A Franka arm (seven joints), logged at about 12 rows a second.
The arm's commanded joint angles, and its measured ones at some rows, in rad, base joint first. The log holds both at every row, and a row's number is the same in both.
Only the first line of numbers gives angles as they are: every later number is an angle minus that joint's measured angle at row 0.
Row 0, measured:
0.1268, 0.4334, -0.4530, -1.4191, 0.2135, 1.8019, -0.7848
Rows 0 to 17, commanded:
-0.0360, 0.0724, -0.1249, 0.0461, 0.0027, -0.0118, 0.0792
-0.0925, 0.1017, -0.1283, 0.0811, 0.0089, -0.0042, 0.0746
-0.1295, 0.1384, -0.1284, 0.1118, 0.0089, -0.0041, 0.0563
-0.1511, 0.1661, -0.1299, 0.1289, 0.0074, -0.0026, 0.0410
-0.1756, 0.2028, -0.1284, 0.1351, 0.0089, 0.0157, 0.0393
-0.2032, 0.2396, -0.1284, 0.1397, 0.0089, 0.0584, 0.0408
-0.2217, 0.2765, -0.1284, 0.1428, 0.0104, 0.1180, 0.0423
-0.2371, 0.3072, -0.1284, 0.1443, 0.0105, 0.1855, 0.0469
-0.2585, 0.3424, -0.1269, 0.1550, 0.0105, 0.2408, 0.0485
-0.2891, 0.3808, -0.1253, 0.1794, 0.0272, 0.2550, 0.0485
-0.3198, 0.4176, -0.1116, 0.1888, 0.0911, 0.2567, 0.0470
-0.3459, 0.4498, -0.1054, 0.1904, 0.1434, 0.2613, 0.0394
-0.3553, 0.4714, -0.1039, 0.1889, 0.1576, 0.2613, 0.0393
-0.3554, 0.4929, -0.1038, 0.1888, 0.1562, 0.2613, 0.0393
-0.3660, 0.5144, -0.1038, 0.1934, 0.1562, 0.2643, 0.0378
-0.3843, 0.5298, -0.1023, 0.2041, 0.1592, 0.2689, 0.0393
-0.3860, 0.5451, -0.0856, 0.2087, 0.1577, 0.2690, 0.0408
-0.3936, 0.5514, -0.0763, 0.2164, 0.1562, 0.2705, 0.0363
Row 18, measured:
-0.3657, 0.5221, -0.1004, 0.1559, 0.1394, 0.2786, 0.0405
